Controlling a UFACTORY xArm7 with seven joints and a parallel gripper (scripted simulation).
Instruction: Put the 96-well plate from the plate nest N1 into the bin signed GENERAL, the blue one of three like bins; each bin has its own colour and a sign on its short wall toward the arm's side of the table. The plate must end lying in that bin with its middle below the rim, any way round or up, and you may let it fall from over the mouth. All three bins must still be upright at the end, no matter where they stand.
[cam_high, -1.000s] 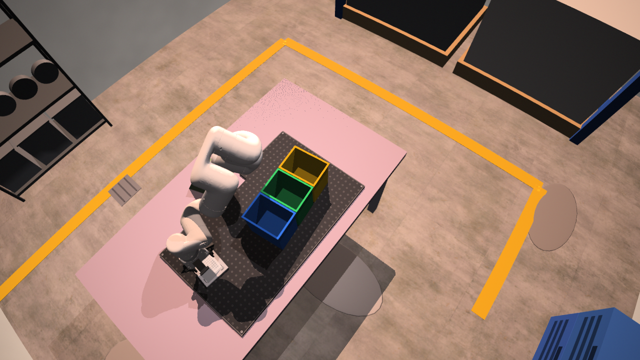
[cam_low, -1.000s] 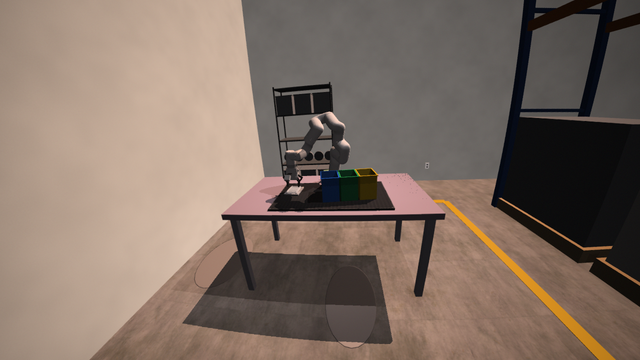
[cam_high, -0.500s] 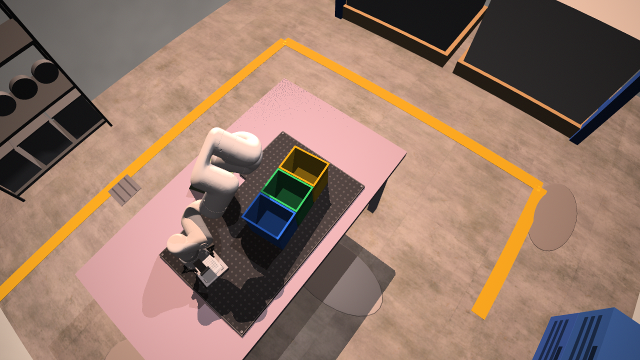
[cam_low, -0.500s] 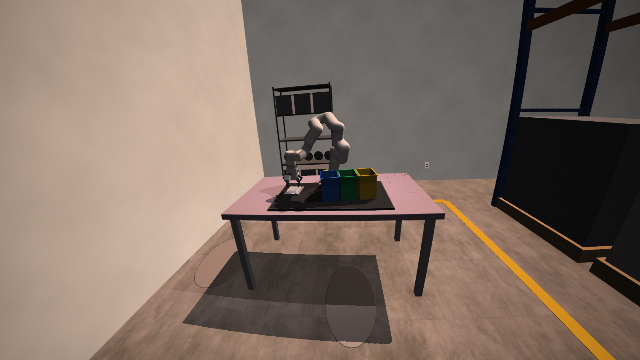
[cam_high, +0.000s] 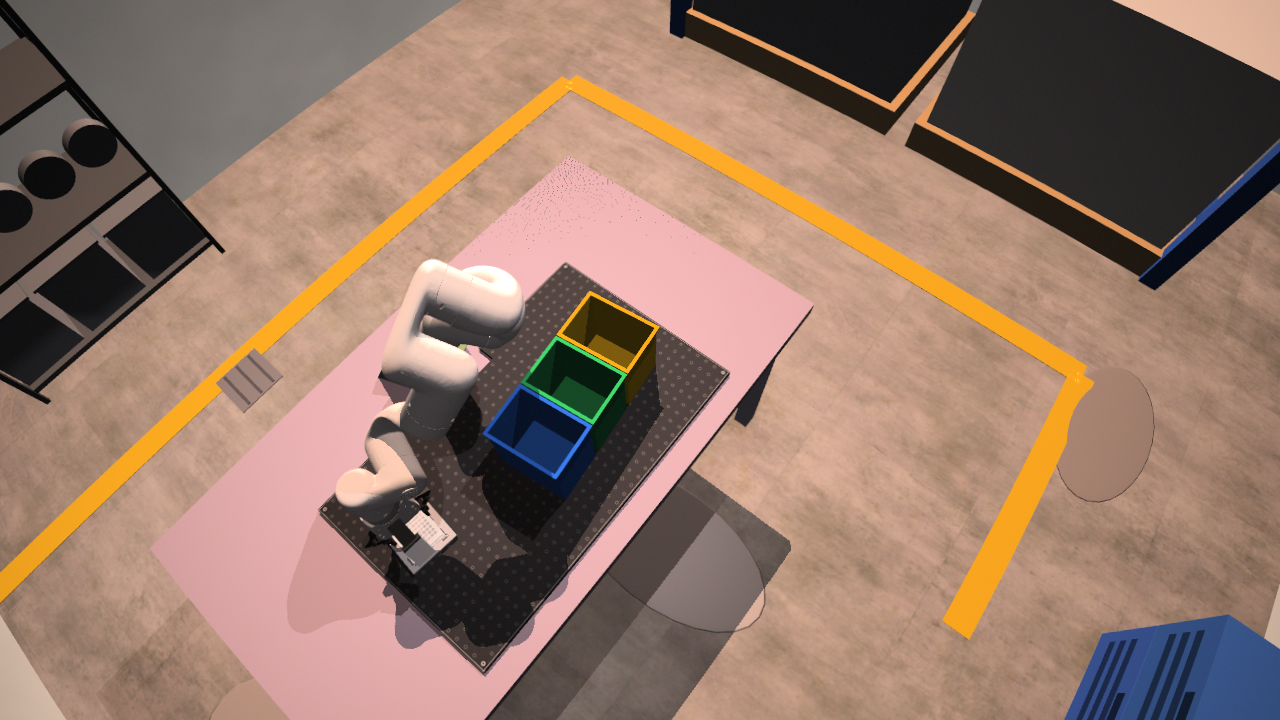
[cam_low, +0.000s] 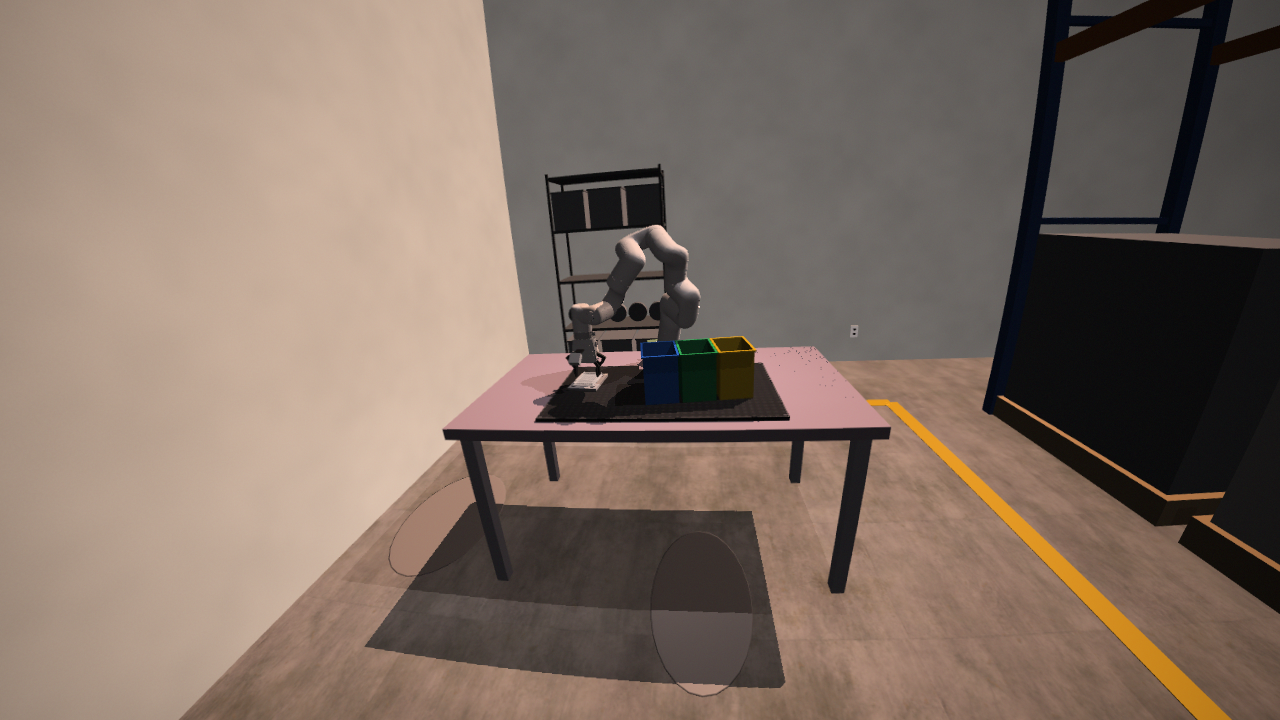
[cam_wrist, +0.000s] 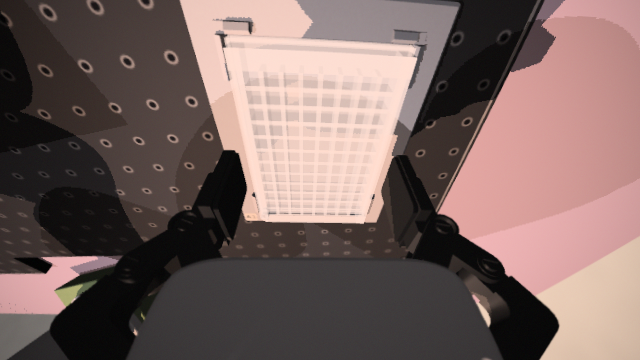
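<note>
Now: hand 30 mm above the 96-well plate. Also, from my hand: plate nest N1: 40 mm below; then green bin: 40 mm ahead, 450 mm to the left, 50 mm above; then blue bin: 70 mm ahead, 320 mm to the left, 50 mm above.
</note>
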